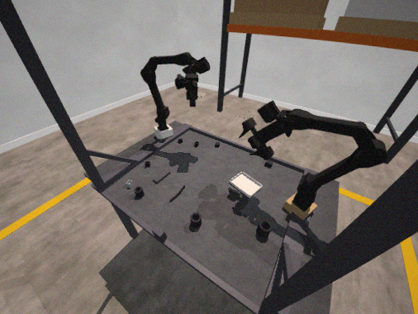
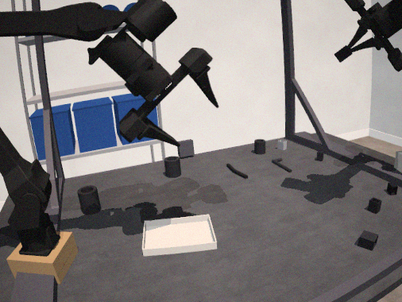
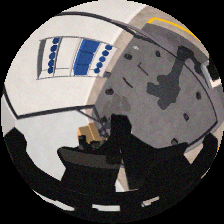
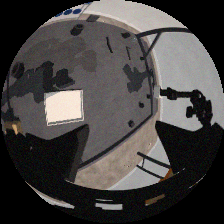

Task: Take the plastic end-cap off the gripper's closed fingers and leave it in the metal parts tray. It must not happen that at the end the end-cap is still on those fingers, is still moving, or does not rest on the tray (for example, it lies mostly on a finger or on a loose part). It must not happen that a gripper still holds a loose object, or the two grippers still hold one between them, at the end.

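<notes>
Now: the plastic end-cap 350 mm to the left of my right hand and 100 mm above it. From my right hand the other things lie so: white metal parts tray 10 mm behind, 30 mm to the right, 240 mm below.
Right now the plastic end-cap is 2 cm to the right of my left hand, 2 cm below it and 2 cm behind it. Round my left hand: white metal parts tray (40 cm to the right, 36 cm below, 3 cm behind).
</notes>
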